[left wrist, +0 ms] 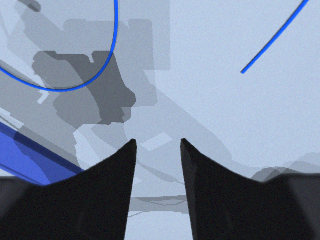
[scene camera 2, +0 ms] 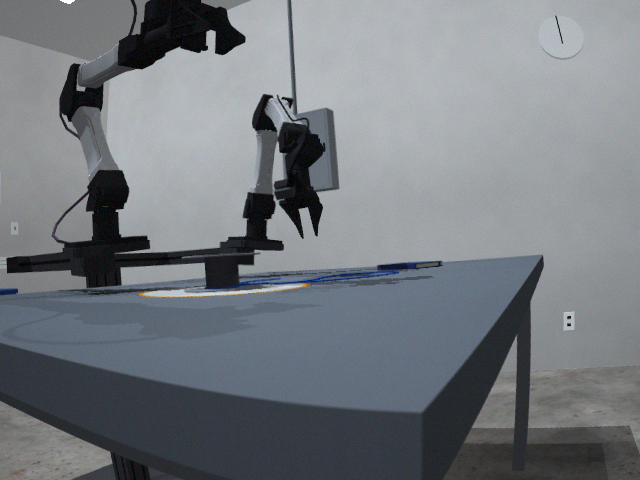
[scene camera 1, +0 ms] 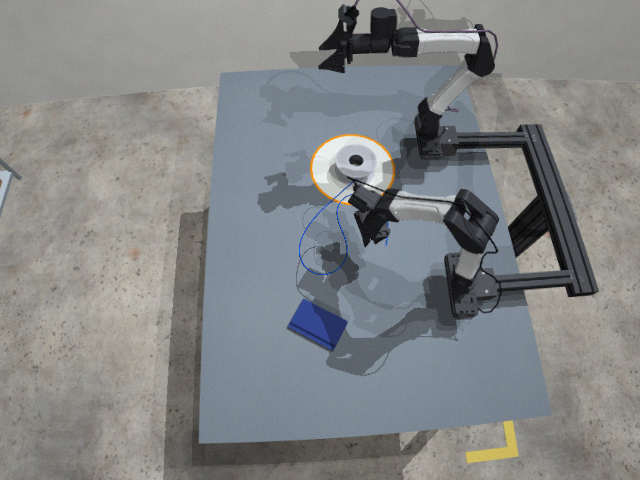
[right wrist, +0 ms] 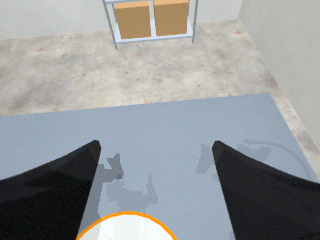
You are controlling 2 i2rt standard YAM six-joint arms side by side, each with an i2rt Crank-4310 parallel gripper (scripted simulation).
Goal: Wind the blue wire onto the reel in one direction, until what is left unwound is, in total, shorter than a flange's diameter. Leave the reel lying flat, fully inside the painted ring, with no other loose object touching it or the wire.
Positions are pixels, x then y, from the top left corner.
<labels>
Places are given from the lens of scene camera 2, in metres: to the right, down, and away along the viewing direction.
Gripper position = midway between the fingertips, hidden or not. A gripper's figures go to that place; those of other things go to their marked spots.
my left gripper (scene camera 2: pixel 309 237): -0.03, -0.01, 1.22
my right gripper (scene camera 2: pixel 228 33): -0.16, -0.35, 0.74
</labels>
